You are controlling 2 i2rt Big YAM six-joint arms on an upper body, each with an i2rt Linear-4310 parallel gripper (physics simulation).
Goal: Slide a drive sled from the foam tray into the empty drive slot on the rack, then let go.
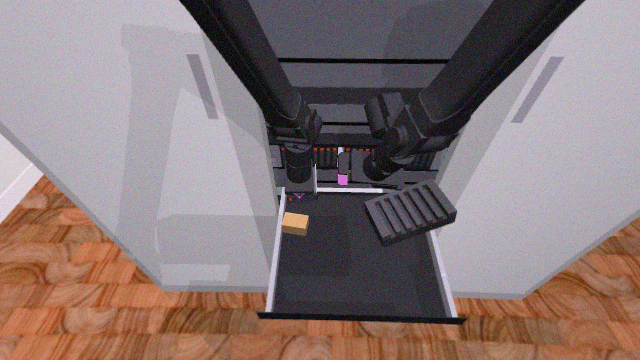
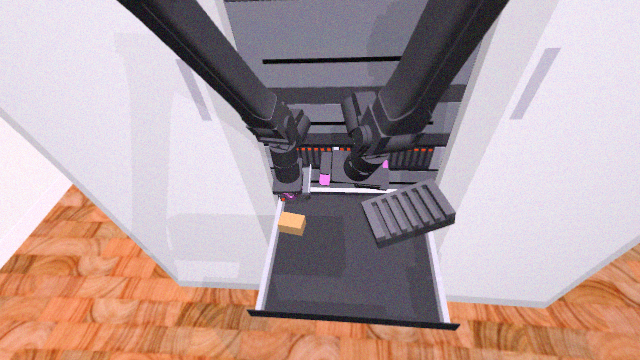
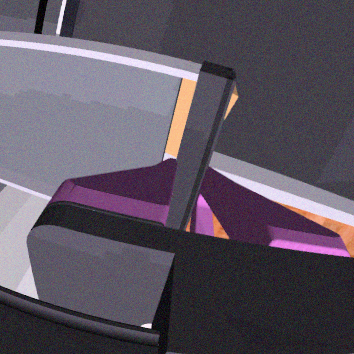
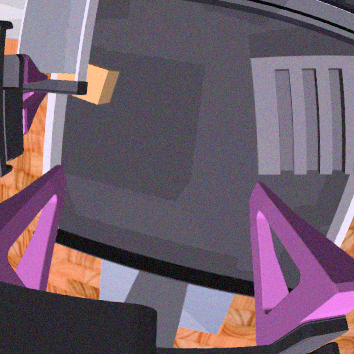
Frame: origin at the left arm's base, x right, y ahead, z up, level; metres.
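Seen in the pictures: left gripper, fingertip midpoint: (image 1: 299, 197) (image 2: 292, 197) (image 3: 185, 174) (image 4: 41, 84); right gripper, fingertip midpoint: (image 1: 359, 181) (image 2: 346, 181) (image 4: 158, 182).
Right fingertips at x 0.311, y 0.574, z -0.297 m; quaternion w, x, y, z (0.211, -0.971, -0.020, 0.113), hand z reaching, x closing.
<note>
A point is followed by its place in that frame.
The drive sled (image 1: 315, 178) @[x 0.208, y 0.661, z -0.388 m] (image 2: 306, 179) @[x 0.199, y 0.663, z -0.395 m] (image 3: 90, 115) @[x 0.183, y 0.645, z -0.396 m] (image 4: 52, 35) @[x 0.173, y 0.647, z -0.396 m], a grey plate with pale rails and a dark front bar, is held roughly on edge above the drawer's back left corner. My left gripper (image 1: 299, 196) @[x 0.168, y 0.601, z -0.398 m] (image 2: 290, 196) @[x 0.168, y 0.601, z -0.398 m] (image 3: 185, 174) @[x 0.168, y 0.601, z -0.398 m] is shut on its front bar. My right gripper (image 2: 355, 172) @[x 0.311, y 0.574, z -0.297 m] (image 4: 158, 182) @[x 0.311, y 0.574, z -0.297 m] is open and empty, in front of the rack. The foam tray (image 1: 410, 212) @[x 0.473, y 0.611, z -0.469 m] (image 2: 407, 212) @[x 0.475, y 0.614, z -0.468 m] (image 4: 302, 120) @[x 0.421, y 0.611, z -0.478 m] shows bare slots. The rack's drive row (image 1: 327, 157) (image 2: 412, 157) has orange tabs, broken by a white spot; the arms partly hide it, and I cannot tell the empty slot.
An orange-tan block (image 1: 295, 223) @[x 0.152, y 0.591, z -0.505 m] (image 2: 291, 223) @[x 0.153, y 0.590, z -0.506 m] (image 4: 102, 85) @[x 0.185, y 0.599, z -0.506 m] lies at the left in the pulled-out dark drawer (image 1: 320, 295) @[x 0.227, y 0.405, z -0.546 m] (image 2: 310, 295) @[x 0.224, y 0.404, z -0.546 m] (image 4: 135, 150) @[x 0.230, y 0.515, z -0.546 m]. The foam tray sits at the drawer's right side. White cabinet doors (image 1: 210, 240) @[x -0.202, y 0.707, z -0.812 m] (image 2: 215, 235) @[x -0.205, y 0.708, z -0.789 m] flank the drawer.
</note>
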